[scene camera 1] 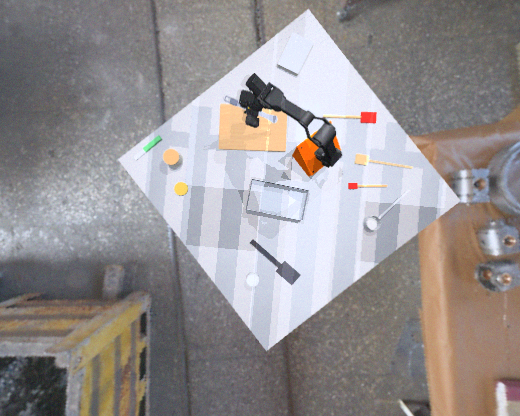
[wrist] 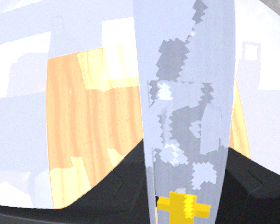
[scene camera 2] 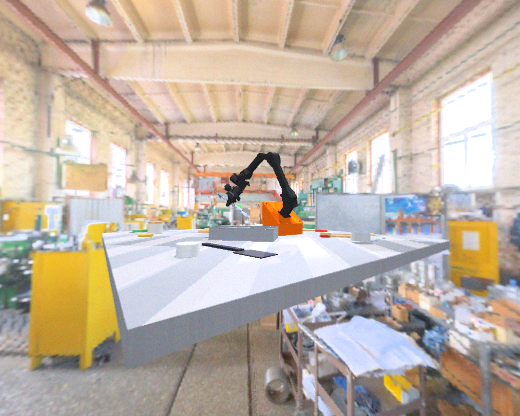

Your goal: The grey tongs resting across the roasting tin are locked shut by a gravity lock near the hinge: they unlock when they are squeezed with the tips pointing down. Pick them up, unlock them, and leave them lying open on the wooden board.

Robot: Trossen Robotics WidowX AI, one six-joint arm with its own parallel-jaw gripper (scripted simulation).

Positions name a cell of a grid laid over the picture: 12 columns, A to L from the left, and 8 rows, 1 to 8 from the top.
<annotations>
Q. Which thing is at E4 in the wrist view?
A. A wooden board.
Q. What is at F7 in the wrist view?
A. The gripper.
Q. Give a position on a roasting tin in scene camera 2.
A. F5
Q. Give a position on a wooden board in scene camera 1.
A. At F3
</annotations>
